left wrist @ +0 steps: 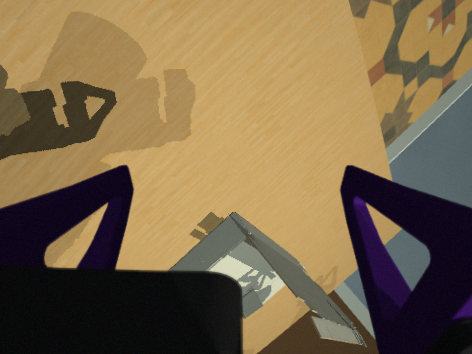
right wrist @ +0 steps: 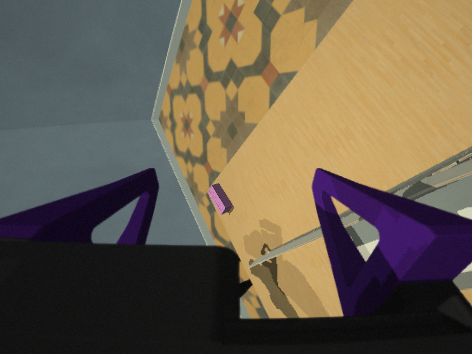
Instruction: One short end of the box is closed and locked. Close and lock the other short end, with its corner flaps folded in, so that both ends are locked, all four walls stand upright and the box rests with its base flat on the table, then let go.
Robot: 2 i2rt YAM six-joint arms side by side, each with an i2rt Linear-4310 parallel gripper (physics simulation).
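Frame: origin at the left arm's base, x ahead, y left, z up, level; metres.
Where they show: left gripper, between the fingertips: [left wrist: 236,177]; right gripper, between the fingertips: [right wrist: 235,177].
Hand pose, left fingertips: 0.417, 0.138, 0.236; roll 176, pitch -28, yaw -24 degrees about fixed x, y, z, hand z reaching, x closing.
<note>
Things, the pixels of their top centre, and the offset from my left fingertips, as dx, dy, dz. "*": a spot on its surface instead. Level surfaces: height alone.
- light grey flap, a spot on its surface: [left wrist: 339,331] * +0.009, -0.390, +0.001
- long thin grey panel edge, a spot on its surface: [right wrist: 295,244] * +0.011, -0.403, +0.006
- small pink block, centre of its top: [right wrist: 216,199] +0.163, +0.101, -0.201
- wooden table, height of its surface: dz -0.236
The grey box [left wrist: 205,246] [right wrist: 434,197] shows partly in both views. In the left wrist view one corner points up the picture, with two walls running down from it, and part of its pale inside shows between them. A light grey flap [left wrist: 339,331] sticks out at the lower end of the right-hand wall. In the right wrist view a long thin grey panel edge [right wrist: 295,244] runs from the box down to the left. The box's ends and locks cannot be made out clearly. My left gripper [left wrist: 236,177] and right gripper [right wrist: 235,175] are both open and empty, above the table and apart from the box.
A small pink block [right wrist: 219,199] lies near the edge of the wooden table [left wrist: 260,100] [right wrist: 380,85]. Beyond the table are a patterned tile floor [left wrist: 425,45] [right wrist: 235,65] and blue-grey walls. Gripper and arm shadows fall on the table.
</note>
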